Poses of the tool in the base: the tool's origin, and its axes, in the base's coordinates. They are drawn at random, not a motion.
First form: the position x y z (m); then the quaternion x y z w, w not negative.
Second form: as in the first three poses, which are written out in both.
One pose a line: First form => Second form
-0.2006 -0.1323 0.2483 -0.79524 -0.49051 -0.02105 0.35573 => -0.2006 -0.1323 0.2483 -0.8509 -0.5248 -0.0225 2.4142
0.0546 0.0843 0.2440 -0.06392 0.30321 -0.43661 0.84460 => 0.0546 0.0843 0.2440 -0.1194 0.5663 -0.8155 1.1300
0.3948 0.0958 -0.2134 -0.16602 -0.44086 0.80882 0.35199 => 0.3948 0.0958 -0.2134 -0.1774 -0.4710 0.8641 2.4222
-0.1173 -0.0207 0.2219 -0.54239 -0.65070 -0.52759 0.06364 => -0.1173 -0.0207 0.2219 -0.5435 -0.6520 -0.5287 3.0142
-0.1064 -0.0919 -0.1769 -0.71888 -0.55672 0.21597 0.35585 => -0.1064 -0.0919 -0.1769 -0.7692 -0.5957 0.2311 2.4139
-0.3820 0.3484 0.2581 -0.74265 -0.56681 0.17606 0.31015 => -0.3820 0.3484 0.2581 -0.7812 -0.5962 0.1852 2.5109
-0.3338 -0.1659 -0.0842 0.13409 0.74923 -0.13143 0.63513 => -0.3338 -0.1659 -0.0842 0.1736 0.9700 -0.1702 1.7652
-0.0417 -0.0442 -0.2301 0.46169 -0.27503 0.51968 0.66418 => -0.0417 -0.0442 -0.2301 0.6176 -0.3679 0.6952 1.6888
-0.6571 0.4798 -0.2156 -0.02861 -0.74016 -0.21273 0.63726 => -0.6571 0.4798 -0.2156 -0.0371 -0.9604 -0.2760 1.7597
